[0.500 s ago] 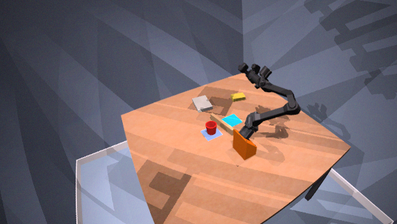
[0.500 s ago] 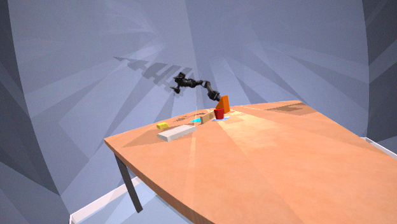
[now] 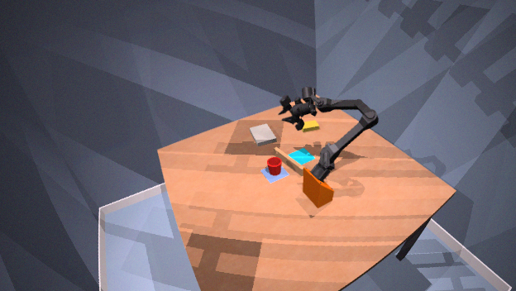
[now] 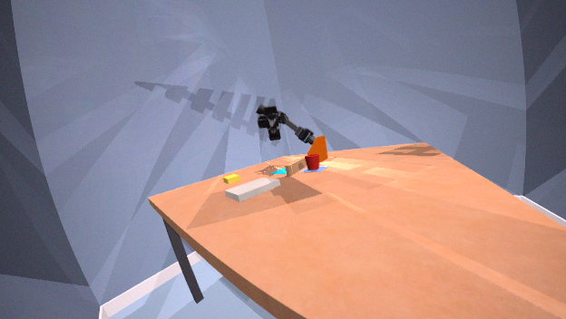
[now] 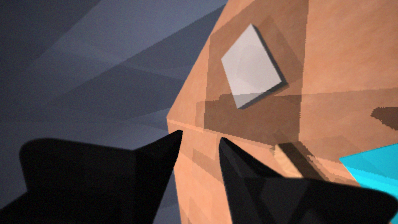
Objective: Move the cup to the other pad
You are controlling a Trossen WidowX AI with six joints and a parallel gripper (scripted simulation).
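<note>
The red cup lies 130 mm behind my gripper tip, 120 mm to the left of it and 190 mm below it. From my gripper tip the other things lie so: cyan pad (100 mm behind, 60 mm to the right, 240 mm below); then wooden bar (120 mm behind, 30 mm to the left, 210 mm below); then grey flat block (200 mm ahead, 20 mm to the left, 220 mm below).
</note>
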